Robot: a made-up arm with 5 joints. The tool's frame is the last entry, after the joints.
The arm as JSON. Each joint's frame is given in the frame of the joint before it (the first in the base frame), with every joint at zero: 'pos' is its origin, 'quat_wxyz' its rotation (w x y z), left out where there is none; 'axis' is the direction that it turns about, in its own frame. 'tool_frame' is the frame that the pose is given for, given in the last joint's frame.
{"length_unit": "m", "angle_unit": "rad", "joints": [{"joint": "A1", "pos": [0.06, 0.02, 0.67], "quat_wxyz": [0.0, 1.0, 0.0, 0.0], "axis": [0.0, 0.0, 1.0]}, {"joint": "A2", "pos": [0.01, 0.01, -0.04], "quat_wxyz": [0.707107, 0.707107, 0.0, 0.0], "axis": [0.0, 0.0, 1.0]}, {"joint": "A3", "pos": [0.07, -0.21, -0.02], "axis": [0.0, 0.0, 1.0]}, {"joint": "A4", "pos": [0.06, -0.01, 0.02], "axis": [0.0, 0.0, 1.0]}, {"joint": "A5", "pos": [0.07, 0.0, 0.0], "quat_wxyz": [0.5, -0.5, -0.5, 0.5], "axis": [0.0, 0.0, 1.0]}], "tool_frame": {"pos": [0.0, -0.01, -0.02], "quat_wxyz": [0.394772, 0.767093, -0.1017, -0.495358]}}
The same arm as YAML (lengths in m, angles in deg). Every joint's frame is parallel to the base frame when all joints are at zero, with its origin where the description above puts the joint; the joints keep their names.
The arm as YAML. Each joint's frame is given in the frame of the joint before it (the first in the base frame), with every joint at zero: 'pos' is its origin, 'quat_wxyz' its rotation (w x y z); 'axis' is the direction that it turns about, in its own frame. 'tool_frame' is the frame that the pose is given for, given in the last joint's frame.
length_unit: m
angle_unit: deg
joints:
  - joint: A1
    pos: [0.06, 0.02, 0.67]
    quat_wxyz: [1.0, 0.0, 0.0, 0.0]
    axis: [0.0, 0.0, -1.0]
  - joint: A2
    pos: [0.01, -0.01, 0.04]
    quat_wxyz: [1.0, 0.0, 0.0, 0.0]
    axis: [0.0, 1.0, 0.0]
  - joint: A3
    pos: [0.07, -0.02, 0.21]
    quat_wxyz: [1.0, 0.0, 0.0, 0.0]
    axis: [0.0, 1.0, 0.0]
  - joint: A4
    pos: [0.06, 0.02, 0.01]
    quat_wxyz: [1.0, 0.0, 0.0, 0.0]
    axis: [0.0, 1.0, 0.0]
  - joint: A5
    pos: [0.07, 0.0, 0.0]
    quat_wxyz: [1.0, 0.0, 0.0, 0.0]
    axis: [-1.0, 0.0, 0.0]
tool_frame:
  pos: [0.02, 0.01, 0.0]
  quat_wxyz: [0.892688, -0.207233, 0.192146, 0.351059]

